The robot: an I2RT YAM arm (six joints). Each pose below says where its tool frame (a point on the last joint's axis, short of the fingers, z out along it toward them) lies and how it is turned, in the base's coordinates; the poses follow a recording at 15 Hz.
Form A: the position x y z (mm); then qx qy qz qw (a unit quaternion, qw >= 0).
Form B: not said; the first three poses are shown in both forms.
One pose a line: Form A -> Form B
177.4, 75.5, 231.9, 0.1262, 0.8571, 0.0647, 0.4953 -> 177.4, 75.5, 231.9, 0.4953, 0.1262, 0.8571, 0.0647
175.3, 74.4, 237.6, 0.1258, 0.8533, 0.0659, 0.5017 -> 175.3, 74.4, 237.6, 0.5017, 0.1258, 0.8533, 0.0659
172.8, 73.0, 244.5, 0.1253, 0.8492, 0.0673, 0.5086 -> 172.8, 73.0, 244.5, 0.5086, 0.1253, 0.8492, 0.0673
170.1, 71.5, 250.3, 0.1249, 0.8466, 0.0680, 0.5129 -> 170.1, 71.5, 250.3, 0.5129, 0.1249, 0.8466, 0.0680
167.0, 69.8, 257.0, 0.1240, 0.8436, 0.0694, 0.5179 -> 167.0, 69.8, 257.0, 0.5179, 0.1240, 0.8436, 0.0694
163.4, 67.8, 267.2, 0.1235, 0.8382, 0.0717, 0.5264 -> 163.4, 67.8, 267.2, 0.5264, 0.1235, 0.8382, 0.0717
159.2, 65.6, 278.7, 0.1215, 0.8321, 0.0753, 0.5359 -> 159.2, 65.6, 278.7, 0.5359, 0.1215, 0.8321, 0.0753
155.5, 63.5, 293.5, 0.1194, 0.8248, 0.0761, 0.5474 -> 155.5, 63.5, 293.5, 0.5474, 0.1194, 0.8248, 0.0761
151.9, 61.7, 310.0, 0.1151, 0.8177, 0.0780, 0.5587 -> 151.9, 61.7, 310.0, 0.5587, 0.1151, 0.8177, 0.0780
